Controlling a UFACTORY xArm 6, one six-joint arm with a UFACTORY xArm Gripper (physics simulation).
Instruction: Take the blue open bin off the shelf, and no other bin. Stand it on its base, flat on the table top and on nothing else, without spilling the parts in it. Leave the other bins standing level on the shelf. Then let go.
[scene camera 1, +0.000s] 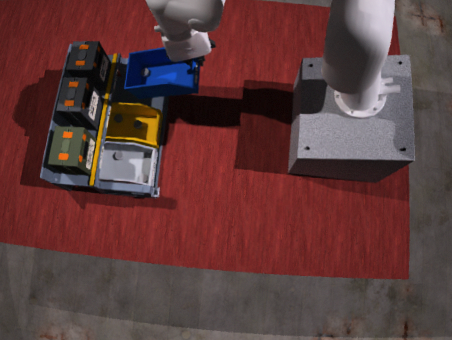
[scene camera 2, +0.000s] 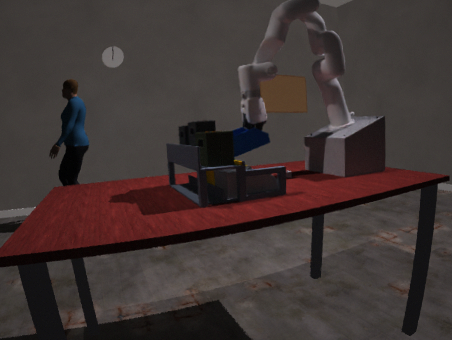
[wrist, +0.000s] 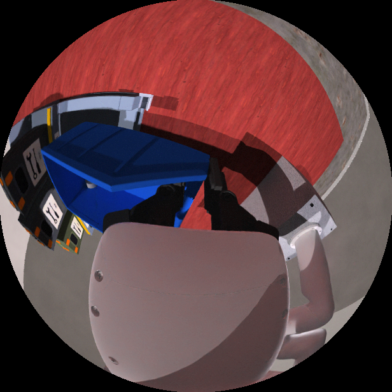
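Pixels of known places: gripper, between the fingertips: (scene camera 1: 196, 62); arm's base, origin of its link: (scene camera 1: 360, 94) (scene camera 2: 341, 125).
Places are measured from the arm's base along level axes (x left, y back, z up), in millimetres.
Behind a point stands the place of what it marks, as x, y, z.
Note:
The blue open bin (scene camera 1: 172, 80) @(-95, -459, -73) (scene camera 2: 252, 141) @(-53, -471, -50) (wrist: 125, 152) hangs in the air above the right end of the shelf in the wrist camera's far side, tilted, its end nearest the robot base raised. A grey round part (scene camera 1: 145, 72) @(-131, -534, -84) (wrist: 91, 185) lies inside it. My gripper (scene camera 1: 199, 61) @(-130, -393, -51) (scene camera 2: 254, 126) (wrist: 196, 167) is shut on the bin's wall at that raised end; the exact contact is partly hidden. The yellow bin (scene camera 1: 150, 126) @(-16, -540, -193) and the white bin (scene camera 1: 125, 167) @(100, -611, -193) stand side by side on the shelf (scene camera 1: 51, 172) @(131, -784, -87) (scene camera 2: 202, 187) @(156, -787, -148) (wrist: 90, 106).
Two black cases (scene camera 1: 89, 59) @(-124, -655, 20) (scene camera 1: 75, 97) @(-18, -678, 30) and a green case (scene camera 1: 70, 150) @(102, -696, -5) (scene camera 2: 217, 148) @(136, -725, -51) stand on the shelf's rear part. The red table top (scene camera 1: 225, 220) @(258, -340, -202) (scene camera 2: 125, 225) @(191, -1008, -202) (wrist: 210, 65) extends around the shelf. The grey robot pedestal (scene camera 1: 355, 135) @(102, -28, -4) (scene camera 2: 360, 150) @(153, -73, -102) stands opposite the bins.

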